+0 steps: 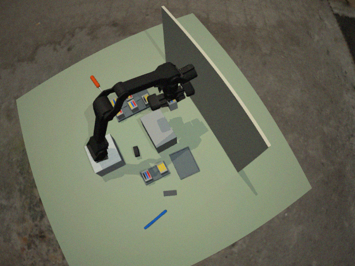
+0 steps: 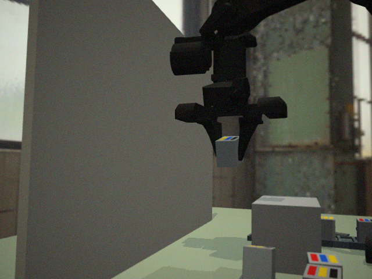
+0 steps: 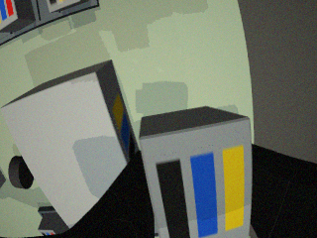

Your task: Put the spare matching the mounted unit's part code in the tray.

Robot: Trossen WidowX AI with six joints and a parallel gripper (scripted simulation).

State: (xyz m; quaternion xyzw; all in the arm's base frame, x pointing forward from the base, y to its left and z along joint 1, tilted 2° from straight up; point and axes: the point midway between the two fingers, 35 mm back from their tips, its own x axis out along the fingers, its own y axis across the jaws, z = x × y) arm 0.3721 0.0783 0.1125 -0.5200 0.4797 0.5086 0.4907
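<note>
Now: gripper tip 3 cm past the grey tray, 23 cm to the left of it and 16 cm above it. The rest, counted from my gripper tip: black tape roll 22 cm behind, 10 cm to the right, 14 cm below; then dark panel 14 cm ahead, 2 cm to the right, 6 cm above; then mounted unit 9 cm behind, 4 cm to the right, 11 cm below.
</note>
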